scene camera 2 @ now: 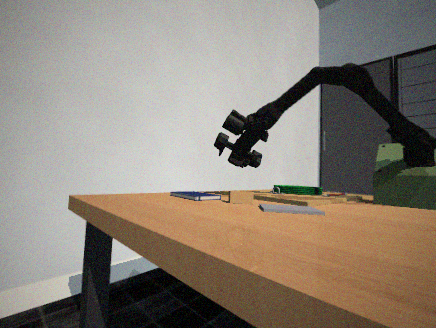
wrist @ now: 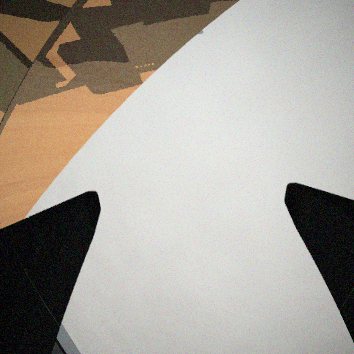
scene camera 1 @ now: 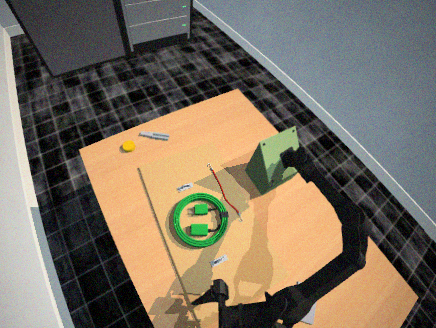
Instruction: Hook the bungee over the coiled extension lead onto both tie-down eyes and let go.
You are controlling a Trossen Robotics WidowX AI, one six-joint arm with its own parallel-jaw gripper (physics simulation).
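Places are measured from the arm's base along level axes (x ahead, y down, z left), in centimetres.
Pixels of known places: gripper, fingertip midpoint: point(wrist: 193, 196) point(scene camera 1: 190, 322); arm's base at its link origin: point(scene camera 2: 419, 160) point(scene camera 1: 288, 157).
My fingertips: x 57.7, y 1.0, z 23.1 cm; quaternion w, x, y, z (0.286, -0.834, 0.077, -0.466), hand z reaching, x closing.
Note:
For each thing: its top centre in the pictures, then the offset to it from my fingertips. Level surfaces: height alone.
- red bungee at its top centre: point(scene camera 2: 337, 193) dx -33.7, dy +11.7, dz -28.4 cm
- green coiled extension lead at its top centre: point(scene camera 1: 201, 217) point(scene camera 2: 297, 185) dx -19.3, dy +9.3, dz -23.6 cm
- tan board at its surface level: dy +12.4 cm
- yellow disc at its top centre: point(scene camera 1: 128, 145) dx -9.9, dy +11.7, dz -67.1 cm
- grey tool at its top centre: point(scene camera 1: 154, 134) dx -22.2, dy +12.4, dz -67.3 cm
- blue book at its top centre: point(scene camera 2: 194, 193) dx -5.2, dy +12.4, dz +22.9 cm
- wooden block at its top centre: point(scene camera 2: 240, 191) dx -20.6, dy +10.6, dz +20.6 cm
- grey slab at its top centre: point(scene camera 2: 289, 207) point(scene camera 1: 305, 302) dx -33.7, dy +13.0, dz +20.9 cm
The red bungee point(scene camera 1: 224, 194) point(scene camera 2: 336, 194) lies loose beside the coil, on the side toward the green block, with a pale hook at each end. The green coiled extension lead point(scene camera 1: 176, 220) point(scene camera 2: 297, 190) lies flat on the tan board point(scene camera 1: 159, 192) point(scene camera 2: 300, 200), its plug and socket inside the ring. One tie-down eye point(scene camera 1: 185, 187) is beyond the coil and the other tie-down eye point(scene camera 1: 219, 260) is on its near side; both are small silver plates. My gripper point(wrist: 193, 196) point(scene camera 2: 230, 157) is open and empty, raised above the table; part of it is cut off in scene camera 1.
A green block point(scene camera 1: 272, 160) point(scene camera 2: 405, 190) stands by the arm's base. A yellow disc point(scene camera 1: 128, 146) and a grey tool point(scene camera 1: 154, 135) lie at the far end. A blue book point(scene camera 2: 195, 195), a wooden block point(scene camera 2: 241, 196) and a grey slab point(scene camera 2: 291, 209) point(scene camera 1: 309, 314) are at the near end.

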